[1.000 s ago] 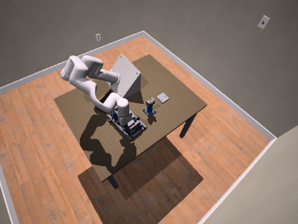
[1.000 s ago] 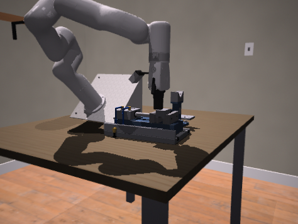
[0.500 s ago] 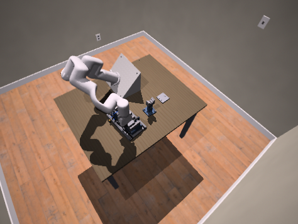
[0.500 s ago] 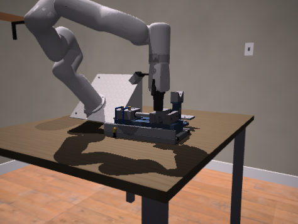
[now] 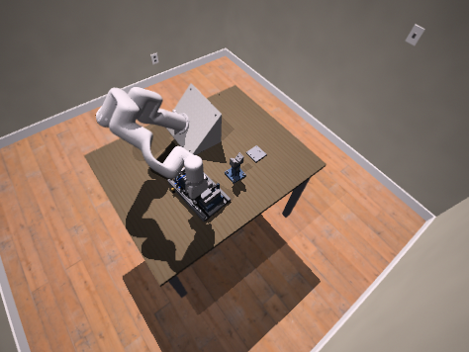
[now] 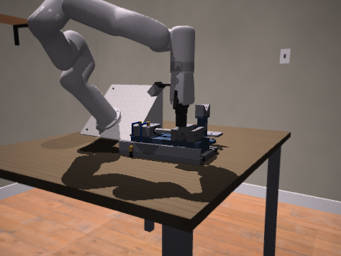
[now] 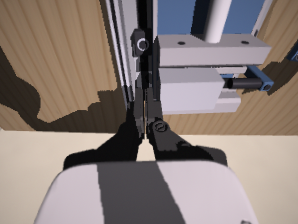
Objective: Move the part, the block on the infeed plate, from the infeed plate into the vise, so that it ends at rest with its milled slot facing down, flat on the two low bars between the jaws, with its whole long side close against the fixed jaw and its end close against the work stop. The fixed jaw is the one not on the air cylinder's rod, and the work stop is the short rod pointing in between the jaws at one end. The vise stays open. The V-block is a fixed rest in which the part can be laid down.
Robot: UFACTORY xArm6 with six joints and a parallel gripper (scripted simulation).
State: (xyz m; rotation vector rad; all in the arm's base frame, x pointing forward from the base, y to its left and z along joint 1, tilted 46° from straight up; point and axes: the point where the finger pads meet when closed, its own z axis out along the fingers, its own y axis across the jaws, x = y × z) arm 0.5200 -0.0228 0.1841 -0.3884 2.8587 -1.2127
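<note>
My gripper is now 1 cm past the part, 4 cm to the right of it and 4 cm above it. From my hand the other things lie so: moving jaw (5 cm behind, 6 cm to the left, 5 cm below); then fixed jaw (1 cm ahead, 7 cm to the left, 5 cm below); then work stop (3 cm behind, 11 cm to the left, 4 cm below).
</note>
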